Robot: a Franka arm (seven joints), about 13 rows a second.
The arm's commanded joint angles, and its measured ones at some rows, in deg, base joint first. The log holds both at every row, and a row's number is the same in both.
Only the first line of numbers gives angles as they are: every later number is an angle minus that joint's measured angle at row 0.
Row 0, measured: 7.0, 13.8, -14.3, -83.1, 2.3, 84.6, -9.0
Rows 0 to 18, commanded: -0.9, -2.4, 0.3, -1.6, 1.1, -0.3, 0.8; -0.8, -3.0, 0.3, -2.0, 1.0, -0.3, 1.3; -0.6, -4.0, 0.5, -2.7, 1.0, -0.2, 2.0; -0.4, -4.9, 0.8, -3.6, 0.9, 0.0, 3.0; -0.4, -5.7, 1.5, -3.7, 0.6, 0.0, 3.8; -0.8, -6.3, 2.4, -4.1, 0.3, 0.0, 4.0; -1.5, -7.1, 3.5, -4.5, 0.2, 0.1, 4.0; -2.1, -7.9, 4.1, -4.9, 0.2, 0.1, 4.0; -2.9, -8.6, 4.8, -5.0, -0.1, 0.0, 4.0; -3.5, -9.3, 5.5, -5.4, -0.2, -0.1, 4.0; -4.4, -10.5, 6.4, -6.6, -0.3, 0.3, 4.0; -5.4, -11.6, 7.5, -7.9, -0.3, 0.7, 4.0; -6.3, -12.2, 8.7, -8.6, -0.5, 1.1, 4.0; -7.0, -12.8, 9.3, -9.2, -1.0, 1.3, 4.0; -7.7, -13.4, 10.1, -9.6, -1.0, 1.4, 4.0; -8.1, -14.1, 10.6, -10.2, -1.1, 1.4, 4.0; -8.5, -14.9, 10.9, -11.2, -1.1, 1.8, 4.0; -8.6, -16.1, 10.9, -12.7, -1.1, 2.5, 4.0; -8.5, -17.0, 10.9, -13.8, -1.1, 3.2, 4.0
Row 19, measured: -7.0, -12.8, 9.2, -8.8, -0.4, 1.0, 3.1
